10 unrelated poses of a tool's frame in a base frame.
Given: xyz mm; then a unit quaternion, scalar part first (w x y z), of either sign.
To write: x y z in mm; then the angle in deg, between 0 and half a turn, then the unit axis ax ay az. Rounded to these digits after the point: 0 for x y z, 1 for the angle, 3 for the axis.
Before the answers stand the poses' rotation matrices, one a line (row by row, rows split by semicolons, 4 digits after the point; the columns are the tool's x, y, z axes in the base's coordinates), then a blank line. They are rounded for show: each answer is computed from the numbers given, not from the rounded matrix.
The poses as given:
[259, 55, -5, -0.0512, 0.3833, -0.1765, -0.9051]
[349, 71, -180, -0.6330, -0.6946, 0.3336, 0.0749]
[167, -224, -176, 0.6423, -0.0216, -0.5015, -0.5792]
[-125, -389, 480, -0.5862, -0.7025, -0.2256, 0.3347]
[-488, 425, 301, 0.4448, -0.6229, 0.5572, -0.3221]
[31, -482, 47, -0.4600, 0.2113, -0.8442, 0.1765]
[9, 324, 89, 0.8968, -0.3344, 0.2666, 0.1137]
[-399, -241, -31, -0.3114, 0.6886, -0.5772, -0.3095]
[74, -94, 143, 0.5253, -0.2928, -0.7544, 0.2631]
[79, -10, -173, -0.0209, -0.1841, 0.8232, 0.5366]
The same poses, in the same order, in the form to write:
-0.7009 -0.2280 -0.6758; -0.0426 -0.9324 0.3588; -0.7120 0.2803 0.6438
0.7662 -0.3686 -0.5264; -0.5582 0.0239 -0.8293; 0.3183 0.9293 -0.1874
-0.1740 0.7657 -0.6192; -0.7224 0.3281 0.6087; 0.6693 0.5532 0.4961
0.6742 0.7093 -0.2057; -0.0754 -0.2110 -0.9746; -0.7347 0.6726 -0.0887
0.1716 -0.4076 0.8969; -0.9806 0.0166 0.1952; -0.0944 -0.9130 -0.3969
-0.4875 -0.1944 0.8512; -0.5191 0.8484 -0.1036; -0.7020 -0.4924 -0.5145
0.8320 -0.3822 0.4021; 0.0256 0.7505 0.6604; -0.5542 -0.5391 0.6342
0.1422 -0.9876 -0.0668; -0.6021 -0.1398 0.7861; -0.7857 -0.0716 -0.6145
-0.2767 0.1654 -0.9466; 0.7182 0.6901 -0.0893; 0.6385 -0.7046 -0.3097
-0.9313 -0.2807 -0.2320; -0.3256 0.3563 0.8758; -0.1632 0.8912 -0.4232

[259, 55, -5, 174.1, -0.384, 0.177, 0.906]
[349, 71, -180, 101.5, 0.897, -0.431, -0.097]
[167, -224, -176, 100.1, -0.028, -0.654, -0.756]
[-125, -389, 480, 108.2, 0.867, 0.278, -0.413]
[-488, 425, 301, 127.2, -0.695, 0.622, -0.360]
[31, -482, 47, 125.2, -0.238, 0.951, -0.199]
[9, 324, 89, 52.5, -0.756, 0.602, 0.257]
[-399, -241, -31, 143.7, -0.725, 0.607, 0.326]
[74, -94, 143, 116.6, -0.344, -0.887, 0.309]
[79, -10, -173, 177.6, 0.184, -0.823, -0.537]

